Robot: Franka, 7 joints.
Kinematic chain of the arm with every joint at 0, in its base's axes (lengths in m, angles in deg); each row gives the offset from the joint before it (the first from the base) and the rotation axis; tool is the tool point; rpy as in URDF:
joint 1: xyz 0 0 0.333 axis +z
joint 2: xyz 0 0 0 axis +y
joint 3: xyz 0 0 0.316 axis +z
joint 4: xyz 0.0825 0 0 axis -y
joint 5: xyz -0.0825 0 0.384 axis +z
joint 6: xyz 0 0 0 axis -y
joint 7: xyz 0.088 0 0 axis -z
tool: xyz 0 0 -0.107 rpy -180 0 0
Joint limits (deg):
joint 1: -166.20..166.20
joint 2: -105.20..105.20
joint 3: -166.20..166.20
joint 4: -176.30..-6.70
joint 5: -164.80..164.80
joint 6: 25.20..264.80
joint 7: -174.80..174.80
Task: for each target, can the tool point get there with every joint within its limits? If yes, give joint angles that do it. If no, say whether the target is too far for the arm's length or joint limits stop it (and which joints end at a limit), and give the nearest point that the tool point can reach.
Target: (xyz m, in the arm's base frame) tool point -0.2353 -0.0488 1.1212
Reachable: yes | joints -110.72 2.61 -88.79 -31.32 124.65 89.59 80.32
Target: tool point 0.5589 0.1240 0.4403
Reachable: yes | joints -90.10 -19.61 90.39 -121.25 -77.73 175.71 113.94
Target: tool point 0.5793 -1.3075 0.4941
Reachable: no: too far | nearest point 0.3453 -0.7794 0.4290 | short by 0.581 m
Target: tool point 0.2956 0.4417 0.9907
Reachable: yes | joints -90.04 -44.40 72.09 -38.81 -111.62 119.34 31.76
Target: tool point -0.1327 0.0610 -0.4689
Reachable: no: joint limits stop it (at a limit: joint 2) | nearest point -0.1561 0.0718 -0.3489 | short by 0.123 m
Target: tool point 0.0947 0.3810 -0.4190
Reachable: no: joint limits stop it (at a limit: joint 2) | nearest point 0.0917 0.3689 -0.3519 | short by 0.068 m
